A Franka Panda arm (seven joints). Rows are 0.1 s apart.
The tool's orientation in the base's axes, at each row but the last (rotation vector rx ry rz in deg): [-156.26, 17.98, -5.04]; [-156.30, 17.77, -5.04]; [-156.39, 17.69, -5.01]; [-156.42, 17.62, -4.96]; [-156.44, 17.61, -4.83]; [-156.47, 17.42, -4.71]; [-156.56, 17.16, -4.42]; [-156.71, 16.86, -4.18]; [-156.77, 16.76, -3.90]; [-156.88, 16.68, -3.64]
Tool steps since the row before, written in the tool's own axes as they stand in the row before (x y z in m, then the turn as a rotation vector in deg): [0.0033, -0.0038, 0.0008, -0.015, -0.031, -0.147]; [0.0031, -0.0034, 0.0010, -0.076, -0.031, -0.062]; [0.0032, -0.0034, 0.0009, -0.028, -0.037, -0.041]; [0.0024, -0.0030, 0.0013, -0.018, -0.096, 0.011]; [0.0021, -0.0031, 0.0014, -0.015, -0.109, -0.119]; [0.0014, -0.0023, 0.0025, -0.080, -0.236, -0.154]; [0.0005, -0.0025, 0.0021, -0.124, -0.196, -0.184]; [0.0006, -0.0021, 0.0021, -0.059, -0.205, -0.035]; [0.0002, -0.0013, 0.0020, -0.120, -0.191, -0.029]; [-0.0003, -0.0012, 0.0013, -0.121, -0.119, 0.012]
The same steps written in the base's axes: [0.0041, 0.0030, 0.0008, -0.024, -0.024, 0.147]; [0.0038, 0.0027, 0.0005, -0.074, 0.022, 0.068]; [0.0039, 0.0027, 0.0005, -0.024, 0.024, 0.052]; [0.0031, 0.0026, 0.0000, 0.003, 0.095, 0.027]; [0.0028, 0.0028, -0.0001, -0.005, 0.057, 0.152]; [0.0021, 0.0027, -0.0014, -0.046, 0.173, 0.232]; [0.0012, 0.0029, -0.0010, -0.100, 0.135, 0.244]; [0.0012, 0.0025, -0.0011, -0.021, 0.185, 0.110]; [0.0006, 0.0019, -0.0014, -0.083, 0.187, 0.099]; [0.0000, 0.0016, -0.0007, -0.094, 0.138, 0.034]
